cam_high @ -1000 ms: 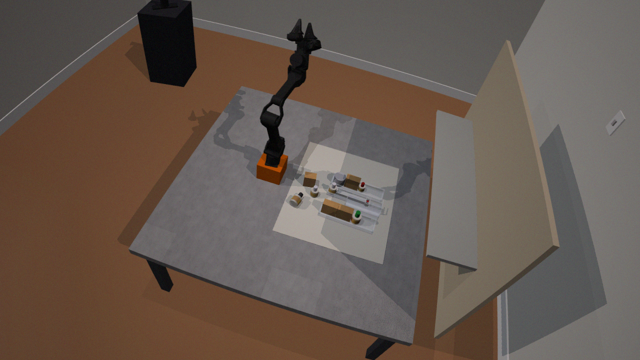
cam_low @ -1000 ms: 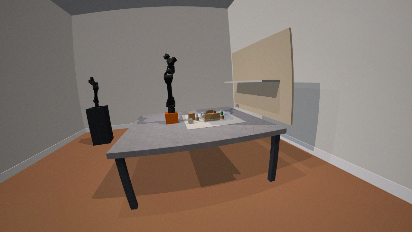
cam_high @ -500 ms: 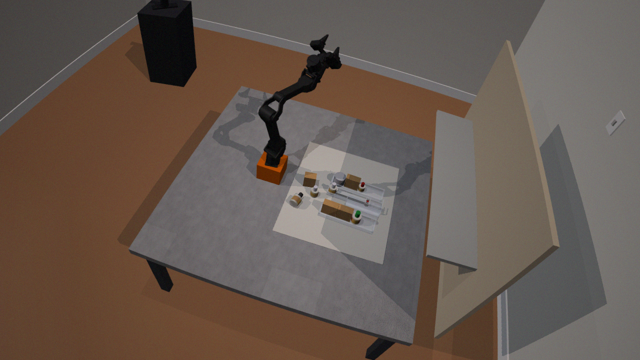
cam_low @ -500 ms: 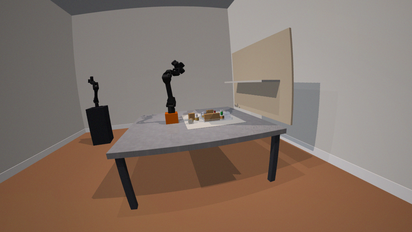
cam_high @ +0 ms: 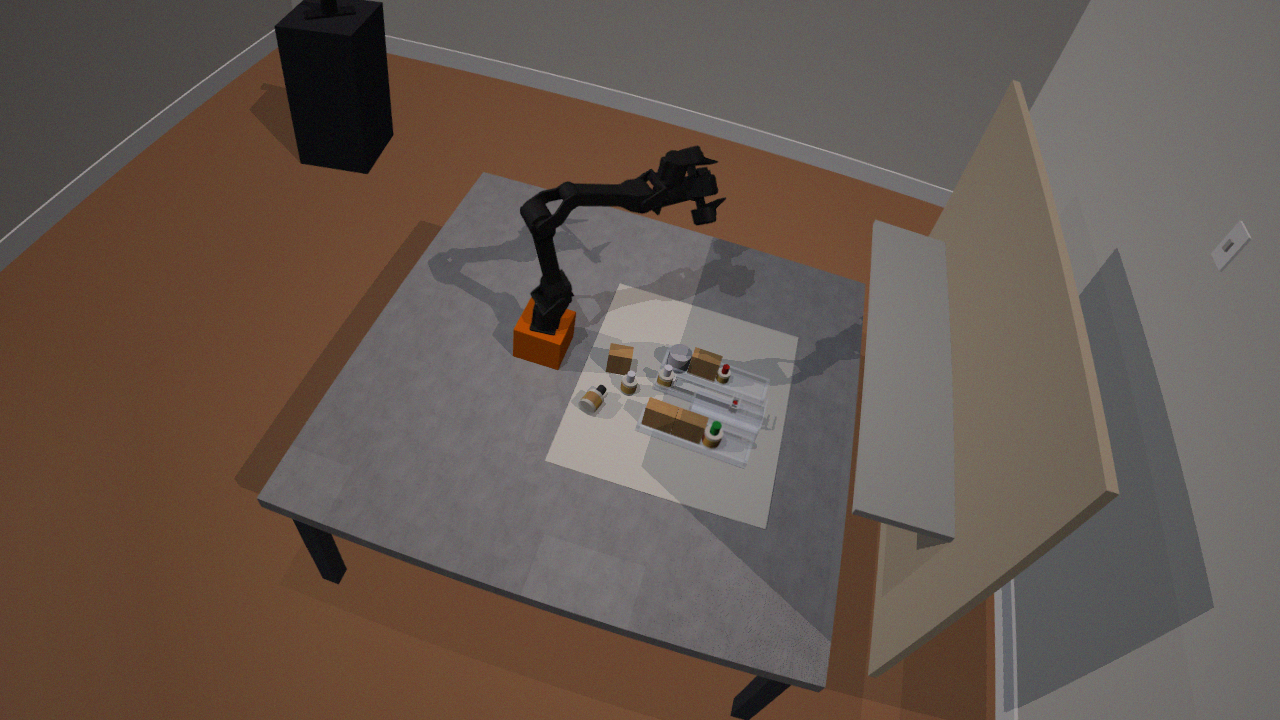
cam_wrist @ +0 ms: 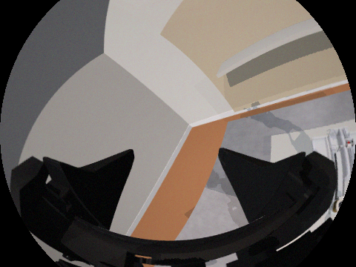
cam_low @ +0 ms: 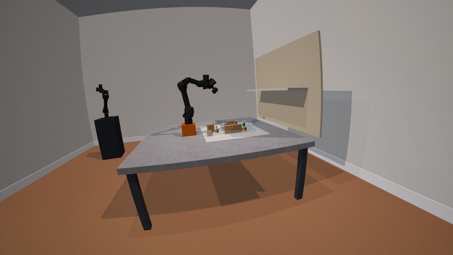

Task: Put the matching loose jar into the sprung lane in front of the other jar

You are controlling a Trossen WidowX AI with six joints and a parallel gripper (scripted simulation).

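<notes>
My gripper tip is now 390 mm above the brown box, 300 mm to the left of it and 160 mm past it. From my gripper tip the other things lie so: clear lane rack (410 mm below, 380 mm to the right, 100 mm ahead); then wall shelf (470 mm ahead, 410 mm to the right, 60 mm below).
</notes>
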